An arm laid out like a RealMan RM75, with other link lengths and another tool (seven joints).
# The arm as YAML. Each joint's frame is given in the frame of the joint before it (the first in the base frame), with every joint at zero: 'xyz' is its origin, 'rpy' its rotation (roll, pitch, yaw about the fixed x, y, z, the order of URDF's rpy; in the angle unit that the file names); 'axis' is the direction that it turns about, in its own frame. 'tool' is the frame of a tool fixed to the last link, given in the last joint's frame.
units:
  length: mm
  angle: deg
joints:
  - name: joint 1
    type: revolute
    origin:
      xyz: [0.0, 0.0, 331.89]
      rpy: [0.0, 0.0, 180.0]
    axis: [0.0, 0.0, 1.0]
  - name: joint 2
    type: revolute
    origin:
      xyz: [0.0, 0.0, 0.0]
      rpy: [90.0, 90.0, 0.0]
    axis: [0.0, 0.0, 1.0]
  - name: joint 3
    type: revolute
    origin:
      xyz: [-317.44, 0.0, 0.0]
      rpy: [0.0, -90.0, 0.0]
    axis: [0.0, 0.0, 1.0]
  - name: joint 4
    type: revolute
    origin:
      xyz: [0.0, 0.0, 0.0]
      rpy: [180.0, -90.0, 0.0]
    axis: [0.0, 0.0, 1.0]
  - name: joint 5
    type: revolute
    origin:
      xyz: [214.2, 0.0, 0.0]
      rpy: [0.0, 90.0, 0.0]
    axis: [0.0, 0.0, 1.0]
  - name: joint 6
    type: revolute
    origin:
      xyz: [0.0, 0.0, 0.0]
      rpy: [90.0, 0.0, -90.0]
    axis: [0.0, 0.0, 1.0]
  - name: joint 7
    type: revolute
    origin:
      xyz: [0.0, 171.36, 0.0]
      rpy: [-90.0, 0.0, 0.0]
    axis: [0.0, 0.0, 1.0]
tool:
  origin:
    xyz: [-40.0, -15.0, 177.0]
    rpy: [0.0, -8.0, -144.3]
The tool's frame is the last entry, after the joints.
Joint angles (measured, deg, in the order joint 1, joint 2, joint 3, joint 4, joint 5, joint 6, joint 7), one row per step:
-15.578, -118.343, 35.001, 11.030, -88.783, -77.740, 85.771
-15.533, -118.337, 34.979, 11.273, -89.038, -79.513, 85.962
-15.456, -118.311, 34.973, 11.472, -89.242, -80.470, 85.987
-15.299, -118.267, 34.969, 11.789, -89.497, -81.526, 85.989
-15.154, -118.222, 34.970, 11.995, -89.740, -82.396, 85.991
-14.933, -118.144, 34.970, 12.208, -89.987, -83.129, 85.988
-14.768, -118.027, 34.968, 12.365, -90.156, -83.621, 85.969
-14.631, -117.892, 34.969, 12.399, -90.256, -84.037, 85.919
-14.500, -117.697, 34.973, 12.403, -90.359, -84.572, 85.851
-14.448, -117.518, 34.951, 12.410, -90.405, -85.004, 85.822
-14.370, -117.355, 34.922, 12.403, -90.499, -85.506, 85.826
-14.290, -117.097, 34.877, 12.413, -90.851, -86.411, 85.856
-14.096, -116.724, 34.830, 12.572, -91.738, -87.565, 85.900
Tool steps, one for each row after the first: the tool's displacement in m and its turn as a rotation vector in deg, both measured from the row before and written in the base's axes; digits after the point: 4 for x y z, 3 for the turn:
0.0098, -0.0014, 0.0050, 0.495, -0.857, -1.493
0.0046, -0.0008, 0.0035, 0.335, -0.470, -0.728
0.0044, -0.0010, 0.0045, 0.435, -0.458, -0.762
0.0034, -0.0010, 0.0037, 0.358, -0.415, -0.581
0.0019, -0.0012, 0.0038, 0.367, -0.297, -0.398
0.0007, -0.0008, 0.0031, 0.267, -0.139, -0.249
0.0004, -0.0009, 0.0023, 0.136, -0.162, -0.160
0.0007, -0.0011, 0.0028, 0.134, -0.208, -0.240
0.0008, -0.0006, 0.0024, 0.113, -0.116, -0.263
0.0011, -0.0008, 0.0026, 0.166, -0.175, -0.288
0.0026, -0.0007, 0.0055, 0.465, -0.376, -0.557
0.0022, 0.0001, 0.0101, 1.056, -0.465, -0.587

